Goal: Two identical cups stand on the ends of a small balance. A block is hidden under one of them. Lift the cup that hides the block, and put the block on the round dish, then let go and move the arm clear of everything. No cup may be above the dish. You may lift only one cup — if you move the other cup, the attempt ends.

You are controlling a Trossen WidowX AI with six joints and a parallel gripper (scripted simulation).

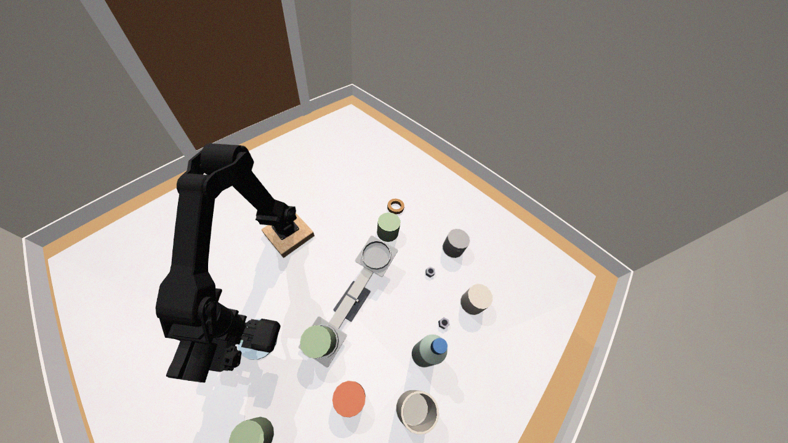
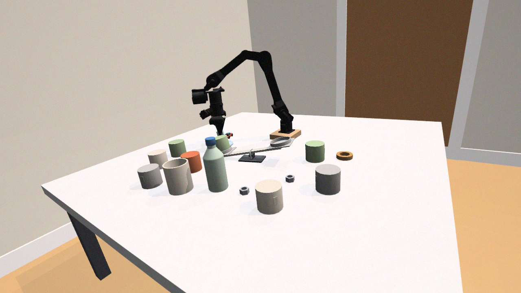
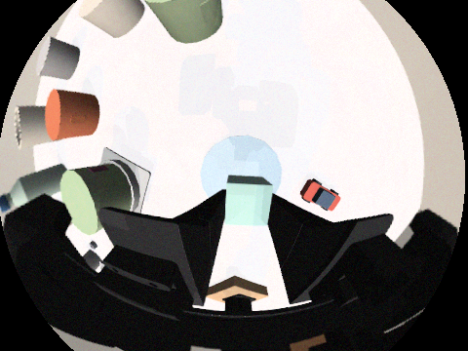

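My gripper tip is 1 cm below the pale green block. The rest, counted from my gripper tip: dish: 5 cm below; then orange cup: 24 cm ahead, 9 cm to the left, 2 cm below; then red toy car: 11 cm behind, 6 cm to the right, 4 cm below.
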